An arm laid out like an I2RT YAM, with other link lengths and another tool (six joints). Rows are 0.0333 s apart.
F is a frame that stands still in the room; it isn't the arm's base.
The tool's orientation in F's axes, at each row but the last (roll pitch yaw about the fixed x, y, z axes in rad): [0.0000, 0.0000, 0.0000]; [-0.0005, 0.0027, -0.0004]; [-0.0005, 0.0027, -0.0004]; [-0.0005, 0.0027, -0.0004]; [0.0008, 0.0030, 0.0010]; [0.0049, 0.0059, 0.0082]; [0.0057, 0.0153, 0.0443]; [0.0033, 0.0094, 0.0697]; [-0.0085, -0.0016, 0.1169]
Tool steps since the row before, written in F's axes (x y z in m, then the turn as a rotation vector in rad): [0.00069, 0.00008, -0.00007, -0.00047, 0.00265, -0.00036]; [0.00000, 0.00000, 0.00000, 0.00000, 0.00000, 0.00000]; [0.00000, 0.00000, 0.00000, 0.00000, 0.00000, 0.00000]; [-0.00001, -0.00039, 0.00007, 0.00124, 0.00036, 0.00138]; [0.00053, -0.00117, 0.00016, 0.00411, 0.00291, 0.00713]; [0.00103, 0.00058, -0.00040, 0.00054, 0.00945, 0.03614]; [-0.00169, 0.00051, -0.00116, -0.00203, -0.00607, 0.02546]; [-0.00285, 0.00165, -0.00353, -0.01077, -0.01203, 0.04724]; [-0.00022, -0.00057, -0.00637, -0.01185, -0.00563, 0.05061]
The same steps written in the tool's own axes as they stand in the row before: [0.00069, 0.00008, -0.00007, -0.00047, 0.00265, -0.00036]; [0.00000, 0.00000, 0.00000, 0.00000, 0.00000, 0.00000]; [0.00000, 0.00000, 0.00000, 0.00000, 0.00000, 0.00000]; [-0.00001, -0.00039, 0.00007, 0.00124, 0.00036, 0.00138]; [0.00053, -0.00117, 0.00016, 0.00409, 0.00291, 0.00714]; [0.00104, 0.00057, -0.00040, 0.00040, 0.00962, 0.03610]; [-0.00165, 0.00058, -0.00119, -0.00269, -0.00583, 0.02546]; [-0.00269, 0.00183, -0.00356, -0.01203, -0.01110, 0.04717]; [-0.00030, -0.00049, -0.00637, -0.01234, -0.00464, 0.05059]
